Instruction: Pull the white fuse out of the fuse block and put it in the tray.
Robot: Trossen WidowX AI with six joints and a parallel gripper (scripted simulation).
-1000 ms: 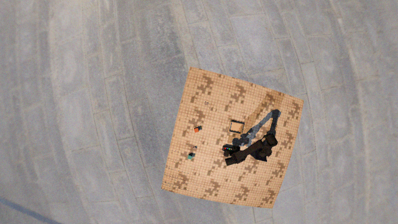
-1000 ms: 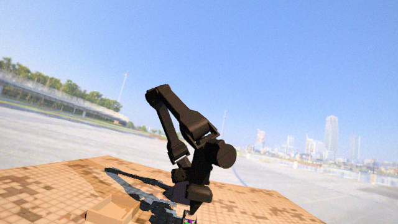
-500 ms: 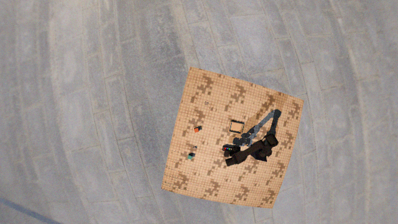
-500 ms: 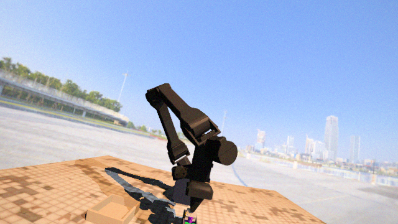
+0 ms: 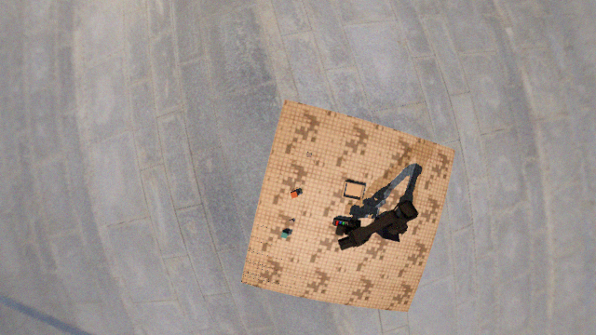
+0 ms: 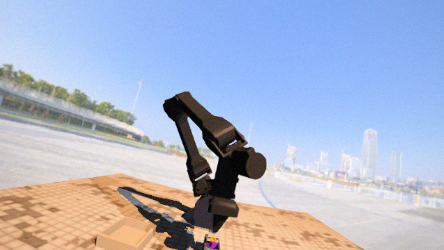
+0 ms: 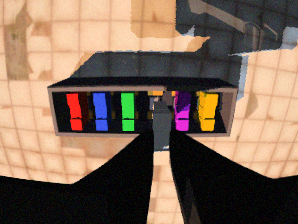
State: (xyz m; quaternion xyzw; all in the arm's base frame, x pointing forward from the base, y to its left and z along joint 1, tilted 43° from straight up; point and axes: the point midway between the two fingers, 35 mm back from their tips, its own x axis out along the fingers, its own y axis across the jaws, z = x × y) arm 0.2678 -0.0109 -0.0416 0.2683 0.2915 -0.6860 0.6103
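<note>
Now: the purple fuse 20 mm behind my gripper tip and 50 mm below it. Also, from my gripper tip: green fuse: 20 mm ahead, 50 mm below; yellow fuse: 40 mm behind, 50 mm below; white fuse: 10 mm below.
</note>
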